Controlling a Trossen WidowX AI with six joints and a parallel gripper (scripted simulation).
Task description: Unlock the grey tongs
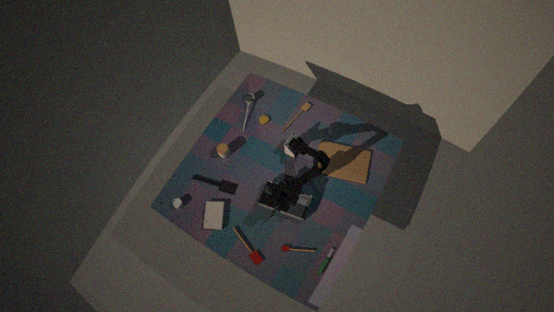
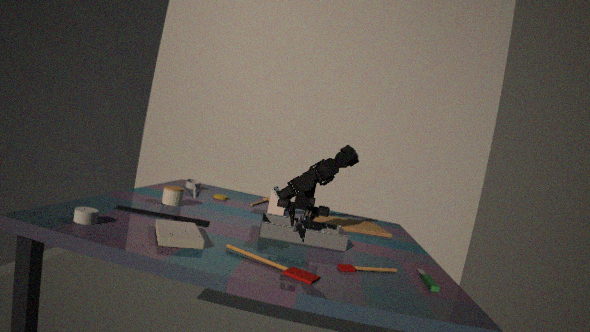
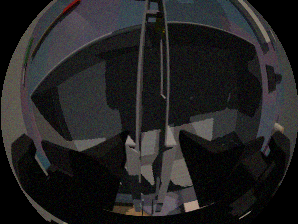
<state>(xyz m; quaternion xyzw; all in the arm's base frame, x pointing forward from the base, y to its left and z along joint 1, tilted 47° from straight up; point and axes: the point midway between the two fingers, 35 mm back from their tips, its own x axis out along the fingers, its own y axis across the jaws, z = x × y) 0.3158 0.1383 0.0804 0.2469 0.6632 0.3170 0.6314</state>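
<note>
Now: gripper tip 1 cm to the right of the grey roasting tin and 1 cm short of it. Round my gripper tip: black bar (43 cm to the right, 17 cm ahead, 3 cm below); then red spatula (38 cm ahead, 2 cm to the left, 2 cm below); then wooden board (43 cm behind, 16 cm to the left, 2 cm below).
</note>
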